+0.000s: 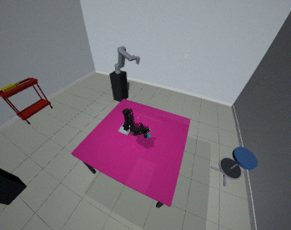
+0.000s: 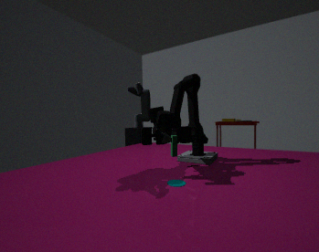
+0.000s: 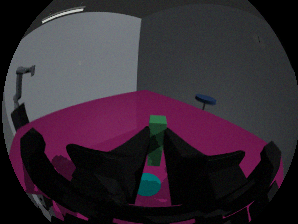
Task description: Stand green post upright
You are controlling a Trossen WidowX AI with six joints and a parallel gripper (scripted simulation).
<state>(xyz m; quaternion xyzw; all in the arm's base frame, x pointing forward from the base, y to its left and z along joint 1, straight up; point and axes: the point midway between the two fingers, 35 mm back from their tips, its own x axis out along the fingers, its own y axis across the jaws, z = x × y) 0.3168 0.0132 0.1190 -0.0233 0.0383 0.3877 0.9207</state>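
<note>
Right now my gripper tip is 10 mm past the cyan circle and 140 mm above it. Round my gripper tip: green post: 20 mm below.
</note>
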